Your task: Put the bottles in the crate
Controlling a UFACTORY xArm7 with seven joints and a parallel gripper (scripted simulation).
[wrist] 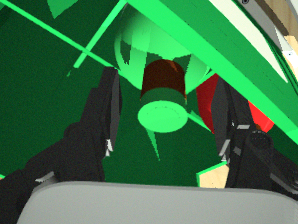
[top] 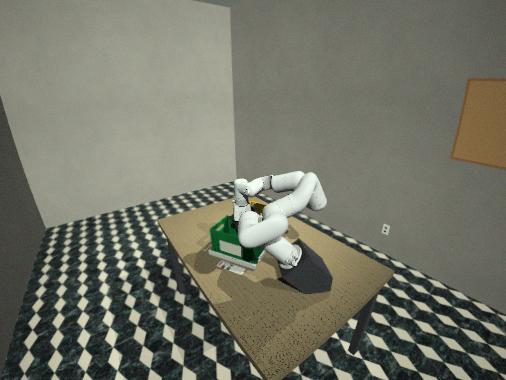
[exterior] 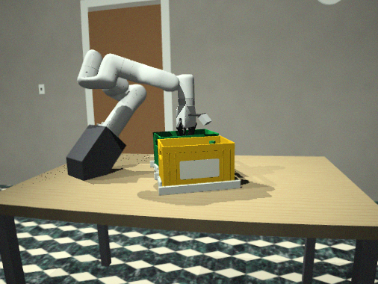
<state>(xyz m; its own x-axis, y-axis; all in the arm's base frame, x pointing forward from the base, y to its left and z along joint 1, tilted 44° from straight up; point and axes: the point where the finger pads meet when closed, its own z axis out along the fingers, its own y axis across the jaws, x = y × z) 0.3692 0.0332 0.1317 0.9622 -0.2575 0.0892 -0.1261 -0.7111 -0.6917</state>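
The green-capped bottle is 70 mm below my hand. Also, from my hand: red bottle 70 mm below, 60 mm to the right, 60 mm behind; green crate 70 mm below, 30 mm to the left, 30 mm behind; yellow crate 160 mm to the right, 110 mm ahead, 70 mm below.
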